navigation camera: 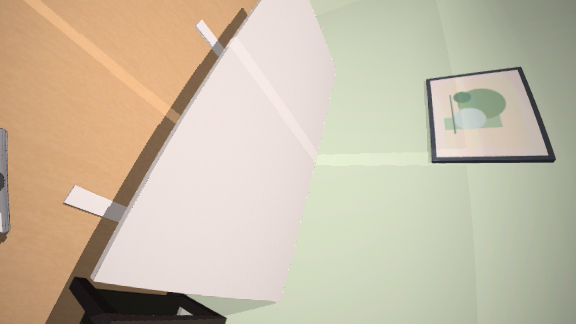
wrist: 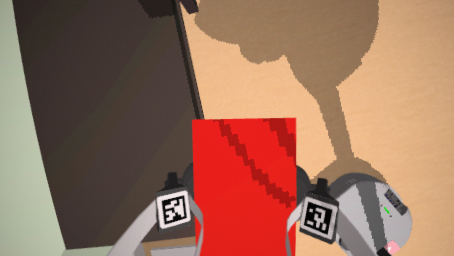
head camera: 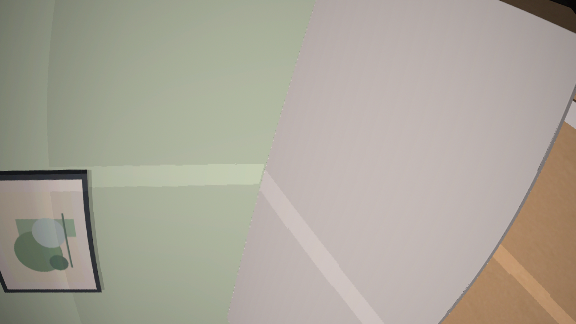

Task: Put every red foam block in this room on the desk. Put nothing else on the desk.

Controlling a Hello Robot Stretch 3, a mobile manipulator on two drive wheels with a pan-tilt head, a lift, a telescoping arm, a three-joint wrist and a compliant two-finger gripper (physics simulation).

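Places are measured from the robot's base along level axes (x right, y up, z back), in millimetres.
Pixels of known places: gripper, fingertip midpoint: (wrist: 246,181).
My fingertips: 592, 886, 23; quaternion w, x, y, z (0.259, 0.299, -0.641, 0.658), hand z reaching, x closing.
Observation:
Behind a point stands the place of what it marks, as x, y, z.
The desk (head camera: 400,150) {12, 720, -603} (navigation camera: 215,165) {-41, 720, -452} shows as a long white top along the green wall in the head and navigation views. No red block shows on the visible part of its top. In the wrist view my gripper (wrist: 246,181) {592, 886, 23} is shut on a red foam block (wrist: 243,142) {619, 931, 48}, with one fingertip pressed on each side of it. The block's lower part runs out of the bottom of the view. Behind the held block are dark furniture and tan floor. The gripper does not show in the head or navigation view.
Dark brown furniture (navigation camera: 86,297) {454, 208, -228} (wrist: 110,125) {896, 450, -277} stands at one end of the desk, by the wall. My round grey base (wrist: 397,225) {-78, 160, 183} is at the lower right of the wrist view, on the tan floor (wrist: 415,100) {195, 0, 631}. A framed picture (head camera: 55,235) {-250, 1451, -1294} (navigation camera: 475,115) {-256, 1504, -1297} hangs on the wall.

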